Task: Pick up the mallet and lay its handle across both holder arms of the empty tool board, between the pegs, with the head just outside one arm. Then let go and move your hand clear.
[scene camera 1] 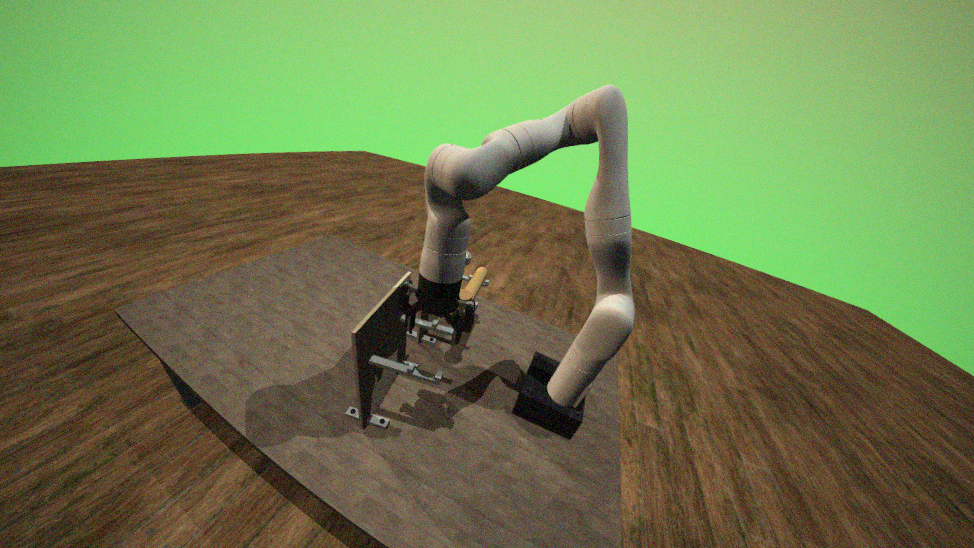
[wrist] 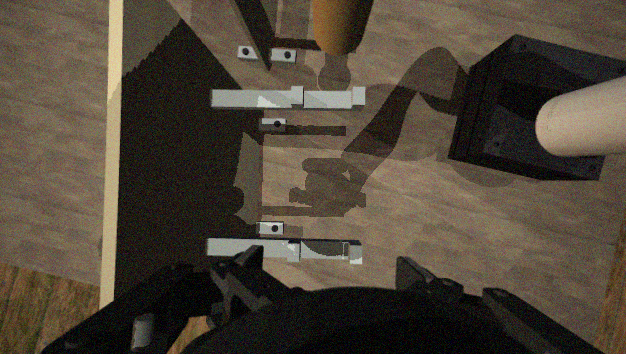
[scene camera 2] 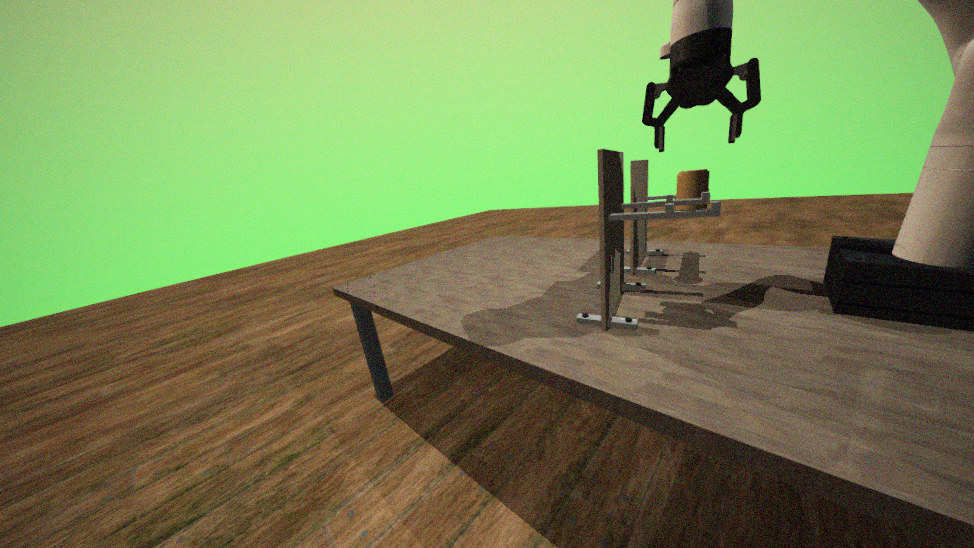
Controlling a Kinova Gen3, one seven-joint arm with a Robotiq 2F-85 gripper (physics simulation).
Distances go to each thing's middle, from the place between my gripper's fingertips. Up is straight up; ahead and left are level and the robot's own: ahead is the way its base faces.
Scene:
Now: the wooden mallet (scene camera 2: 690, 184) 360 mm to the right of my hand, 90 mm below it and 60 mm ahead of it.

